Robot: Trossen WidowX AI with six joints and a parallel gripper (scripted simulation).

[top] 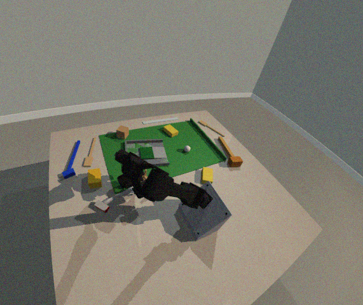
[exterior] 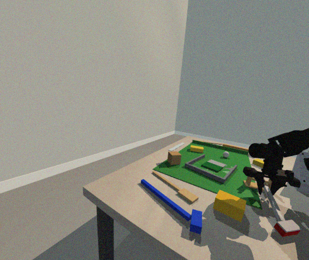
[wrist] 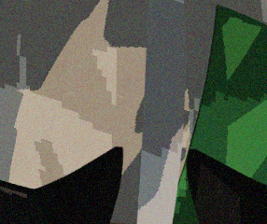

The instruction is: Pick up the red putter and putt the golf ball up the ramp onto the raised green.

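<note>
My gripper tip is 8 cm to the left of the wooden rack and 2 cm below it. From my gripper tip the other things lie so: green mat: 23 cm ahead, 30 cm to the right, 1 cm below; wooden cube: 44 cm ahead, 11 cm to the right, 2 cm above; blue putter: 35 cm ahead, 22 cm to the left.
</note>
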